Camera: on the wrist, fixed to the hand. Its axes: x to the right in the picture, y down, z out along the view.
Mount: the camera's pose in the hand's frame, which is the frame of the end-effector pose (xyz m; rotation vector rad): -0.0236 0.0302 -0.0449 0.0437 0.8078 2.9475
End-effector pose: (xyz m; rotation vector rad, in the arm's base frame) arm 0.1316 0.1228 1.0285 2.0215 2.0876 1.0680
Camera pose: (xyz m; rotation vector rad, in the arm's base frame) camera 0.1396 0.0794 1.0677 -1.4070 1.4137 -0.4783
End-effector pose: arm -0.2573 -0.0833 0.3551 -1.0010 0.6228 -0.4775
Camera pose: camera -0.3023 -0.0824 0.3169 0.9350 1.8999 1.8040
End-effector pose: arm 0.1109 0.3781 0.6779 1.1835 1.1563 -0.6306
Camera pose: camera 0.1134 0.4254 0.7132 1.6961 -0.9007 2.0883
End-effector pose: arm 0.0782 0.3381 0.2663 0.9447 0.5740 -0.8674
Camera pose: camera 0.0882 0.3955 0.2760 1.0121 -0.5503 2.1576
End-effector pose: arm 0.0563 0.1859 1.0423 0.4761 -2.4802 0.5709
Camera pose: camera 0.0808 0.2383 1.0540 -2.8433 -0.4104 1.0111
